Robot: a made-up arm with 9 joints.
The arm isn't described. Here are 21 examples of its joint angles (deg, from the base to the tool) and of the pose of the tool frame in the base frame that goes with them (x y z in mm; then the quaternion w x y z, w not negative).
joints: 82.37 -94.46 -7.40 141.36 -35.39 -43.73 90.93 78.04 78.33
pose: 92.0 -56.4 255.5 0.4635 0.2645 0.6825 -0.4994
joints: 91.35 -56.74 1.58 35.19 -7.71 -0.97 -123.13 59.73 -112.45
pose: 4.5 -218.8 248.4 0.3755 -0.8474 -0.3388 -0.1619
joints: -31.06 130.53 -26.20 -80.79 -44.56 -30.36 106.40 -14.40 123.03
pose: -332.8 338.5 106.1 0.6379 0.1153 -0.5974 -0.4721
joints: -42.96 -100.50 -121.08 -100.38 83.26 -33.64 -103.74 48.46 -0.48
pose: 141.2 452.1 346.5 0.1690 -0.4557 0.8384 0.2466
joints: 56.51 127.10 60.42 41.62 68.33 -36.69 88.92 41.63 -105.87
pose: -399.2 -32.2 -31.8 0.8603 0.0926 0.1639 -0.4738
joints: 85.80 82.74 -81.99 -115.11 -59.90 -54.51 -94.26 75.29 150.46
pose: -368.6 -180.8 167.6 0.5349 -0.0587 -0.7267 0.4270
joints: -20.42 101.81 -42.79 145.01 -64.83 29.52 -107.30 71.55 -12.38
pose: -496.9 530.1 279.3 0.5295 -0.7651 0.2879 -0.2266
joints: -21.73 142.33 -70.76 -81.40 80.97 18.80 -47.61 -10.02 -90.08
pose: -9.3 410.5 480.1 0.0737 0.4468 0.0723 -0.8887
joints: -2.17 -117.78 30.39 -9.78 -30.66 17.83 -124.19 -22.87 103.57
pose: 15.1 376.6 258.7 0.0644 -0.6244 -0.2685 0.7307
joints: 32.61 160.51 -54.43 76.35 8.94 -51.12 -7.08 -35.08 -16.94
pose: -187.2 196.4 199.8 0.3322 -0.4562 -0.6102 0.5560
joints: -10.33 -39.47 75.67 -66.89 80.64 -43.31 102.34 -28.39 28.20
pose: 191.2 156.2 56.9 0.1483 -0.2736 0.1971 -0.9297
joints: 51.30 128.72 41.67 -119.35 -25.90 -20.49 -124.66 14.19 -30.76
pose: -102.1 -174.2 -68.4 0.0487 -0.5314 -0.8457 -0.0115
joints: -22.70 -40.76 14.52 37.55 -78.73 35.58 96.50 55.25 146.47
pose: -35.9 313.3 -52.4 0.5609 0.5911 -0.4604 -0.3521
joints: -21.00 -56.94 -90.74 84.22 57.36 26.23 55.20 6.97 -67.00
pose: -189.1 177.7 154.6 0.4010 -0.5665 0.2143 -0.6873
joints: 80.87 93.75 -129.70 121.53 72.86 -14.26 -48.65 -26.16 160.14
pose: -194.7 -118.6 95.0 0.5957 0.7116 -0.2182 -0.3019
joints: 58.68 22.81 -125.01 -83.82 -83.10 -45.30 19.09 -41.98 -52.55
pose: -280.4 -108.8 108.9 0.7754 -0.1457 -0.5995 0.1346
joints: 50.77 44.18 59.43 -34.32 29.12 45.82 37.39 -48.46 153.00
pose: -110.0 -167.9 -124.7 0.5064 0.0835 0.1491 0.8452
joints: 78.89 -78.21 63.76 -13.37 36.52 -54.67 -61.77 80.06 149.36
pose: 124.4 -153.1 214.6 0.7919 -0.4978 0.3386 -0.1024
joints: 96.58 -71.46 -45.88 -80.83 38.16 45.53 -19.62 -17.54 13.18
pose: -167.2 -291.4 327.4 0.7268 -0.6382 -0.1537 -0.2019
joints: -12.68 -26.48 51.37 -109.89 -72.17 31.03 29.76 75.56 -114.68
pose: -7.1 147.3 337.7 0.0626 0.1769 0.8791 -0.4382
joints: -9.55 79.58 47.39 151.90 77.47 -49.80 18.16 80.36 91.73
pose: -318.7 202.0 142.9 0.4729 -0.2094 -0.7527 -0.4074
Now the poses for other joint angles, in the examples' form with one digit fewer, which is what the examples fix.
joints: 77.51 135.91 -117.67 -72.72 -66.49 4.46 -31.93 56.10 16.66
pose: -320 87 -9 0.282 -0.698 -0.051 -0.656
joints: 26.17 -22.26 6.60 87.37 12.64 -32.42 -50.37 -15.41 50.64
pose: -136 -35 233 0.631 -0.739 -0.170 -0.164
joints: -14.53 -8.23 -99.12 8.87 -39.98 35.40 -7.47 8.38 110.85
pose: -84 224 -25 0.278 -0.066 -0.133 -0.949
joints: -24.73 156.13 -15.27 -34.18 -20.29 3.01 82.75 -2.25 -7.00
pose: -133 354 288 0.431 -0.211 -0.702 0.526
